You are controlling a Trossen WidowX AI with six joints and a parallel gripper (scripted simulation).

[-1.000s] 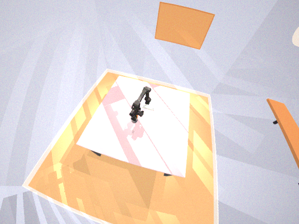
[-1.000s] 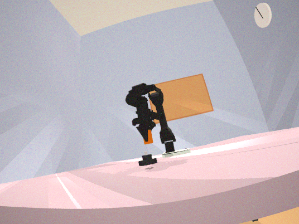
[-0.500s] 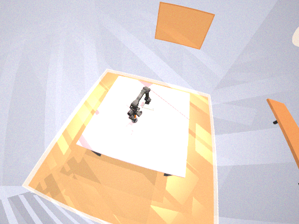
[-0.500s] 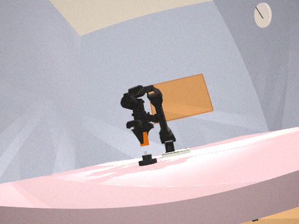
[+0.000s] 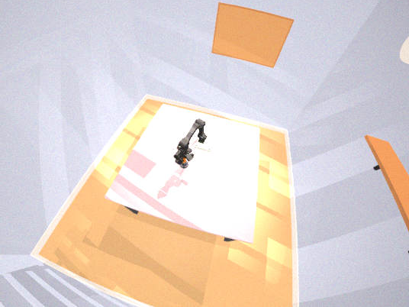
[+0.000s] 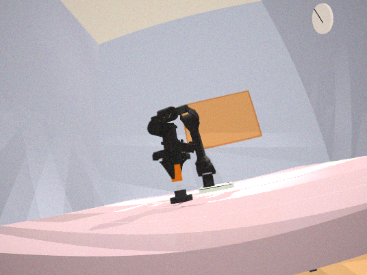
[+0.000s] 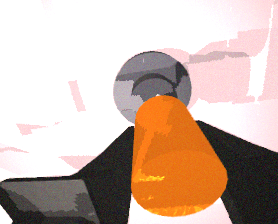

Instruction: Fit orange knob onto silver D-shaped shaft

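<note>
Now: gripper tip 60 mm above the round pedestal. Round my gripper tip: orange knob 30 mm above.
</note>
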